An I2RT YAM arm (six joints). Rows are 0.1 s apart.
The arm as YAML. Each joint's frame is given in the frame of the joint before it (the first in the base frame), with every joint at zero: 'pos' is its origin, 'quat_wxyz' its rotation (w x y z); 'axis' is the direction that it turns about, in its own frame. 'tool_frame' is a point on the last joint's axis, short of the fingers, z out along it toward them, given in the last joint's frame.
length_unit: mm
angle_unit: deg
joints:
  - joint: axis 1
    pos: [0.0, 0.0, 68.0]
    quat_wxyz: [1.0, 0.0, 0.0, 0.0]
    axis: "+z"
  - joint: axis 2
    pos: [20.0, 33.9, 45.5]
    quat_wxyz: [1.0, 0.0, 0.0, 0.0]
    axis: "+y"
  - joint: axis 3
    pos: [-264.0, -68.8, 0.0]
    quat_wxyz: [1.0, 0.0, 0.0, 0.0]
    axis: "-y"
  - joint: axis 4
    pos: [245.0, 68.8, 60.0]
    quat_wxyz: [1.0, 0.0, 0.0, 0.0]
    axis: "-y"
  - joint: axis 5
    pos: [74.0, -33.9, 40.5]
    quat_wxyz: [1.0, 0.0, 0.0, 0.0]
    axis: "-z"
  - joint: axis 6
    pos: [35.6, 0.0, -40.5]
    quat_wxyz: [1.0, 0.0, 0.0, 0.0]
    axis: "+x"
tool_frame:
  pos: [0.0, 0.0, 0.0]
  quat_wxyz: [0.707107, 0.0, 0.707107, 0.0]
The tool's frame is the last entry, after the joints.
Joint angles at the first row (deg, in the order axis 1, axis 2, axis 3, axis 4, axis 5, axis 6):
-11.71 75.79 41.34 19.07 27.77 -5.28
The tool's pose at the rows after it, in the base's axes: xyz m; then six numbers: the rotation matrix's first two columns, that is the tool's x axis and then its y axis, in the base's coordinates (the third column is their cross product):
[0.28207 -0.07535 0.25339 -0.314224 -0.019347 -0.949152 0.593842 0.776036 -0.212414]
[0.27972 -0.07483 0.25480 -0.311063 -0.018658 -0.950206 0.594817 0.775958 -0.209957]
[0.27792 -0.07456 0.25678 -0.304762 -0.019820 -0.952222 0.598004 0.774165 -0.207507]
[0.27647 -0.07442 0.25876 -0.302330 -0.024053 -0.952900 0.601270 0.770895 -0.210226]
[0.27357 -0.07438 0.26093 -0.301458 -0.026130 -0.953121 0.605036 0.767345 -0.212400]
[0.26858 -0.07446 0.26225 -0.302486 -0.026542 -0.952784 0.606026 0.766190 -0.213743]
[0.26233 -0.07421 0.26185 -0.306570 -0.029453 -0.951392 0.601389 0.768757 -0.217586]
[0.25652 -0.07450 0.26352 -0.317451 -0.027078 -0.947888 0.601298 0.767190 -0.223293]
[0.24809 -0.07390 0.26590 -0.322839 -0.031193 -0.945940 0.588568 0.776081 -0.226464]
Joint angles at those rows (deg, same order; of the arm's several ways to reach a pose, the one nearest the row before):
-11.69 75.36 41.22 18.90 27.86 -5.36
-11.68 74.63 40.99 18.55 27.86 -5.27
-11.69 74.03 40.87 18.46 27.99 -5.27
-11.69 73.52 40.85 18.30 28.26 -5.53
-11.78 72.65 40.70 17.76 28.48 -5.69
-12.02 71.31 40.13 17.00 28.35 -5.80
-12.30 69.73 39.08 16.38 27.84 -6.11
-12.64 68.14 38.76 14.51 27.70 -6.22
-13.07 65.69 38.00 12.66 26.48 -6.63

